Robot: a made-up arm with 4 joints. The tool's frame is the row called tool.
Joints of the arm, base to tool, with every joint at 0 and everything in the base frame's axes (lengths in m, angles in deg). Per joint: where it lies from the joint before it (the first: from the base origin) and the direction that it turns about. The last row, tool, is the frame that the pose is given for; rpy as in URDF.
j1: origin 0.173 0.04 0.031 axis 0 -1 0
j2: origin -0.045 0.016 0 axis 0.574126 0.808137 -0.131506
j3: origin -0.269 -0.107 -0.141 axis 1 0 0
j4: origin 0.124 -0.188 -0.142 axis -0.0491 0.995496 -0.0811
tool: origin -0.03 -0.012 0.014 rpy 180 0 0
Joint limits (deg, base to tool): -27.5..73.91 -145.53..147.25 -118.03..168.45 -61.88..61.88
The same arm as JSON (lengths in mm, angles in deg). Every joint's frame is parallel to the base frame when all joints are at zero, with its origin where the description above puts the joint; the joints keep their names.
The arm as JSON. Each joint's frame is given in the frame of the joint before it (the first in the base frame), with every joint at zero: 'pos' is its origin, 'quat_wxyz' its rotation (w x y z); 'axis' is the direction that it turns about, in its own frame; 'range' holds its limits. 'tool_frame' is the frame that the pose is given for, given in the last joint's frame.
{"length_unit": "mm", "angle_unit": "deg", "joints": [
  {"joint": "j1", "pos": [173.0, 40.0, 31.0], "quat_wxyz": [1.0, 0.0, 0.0, 0.0], "axis": "-y", "range": [-27.5, 73.91]},
  {"joint": "j2", "pos": [-45.0, 16.0, 0.0], "quat_wxyz": [1.0, 0.0, 0.0, 0.0], "axis": [0.574126, 0.808137, -0.131506], "range": [-145.53, 147.25]},
  {"joint": "j3", "pos": [-269.0, -107.0, -141.0], "quat_wxyz": [1.0, 0.0, 0.0, 0.0], "axis": "+x", "range": [-118.03, 168.45]},
  {"joint": "j4", "pos": [124.0, -188.0, -142.0], "quat_wxyz": [1.0, 0.0, 0.0, 0.0], "axis": [-0.0491, 0.995496, -0.0811], "range": [-61.88, 61.88]}
], "tool_frame": {"pos": [-30.0, -12.0, 14.0], "quat_wxyz": [0.0, 1.0, 0.0, 0.0]}}

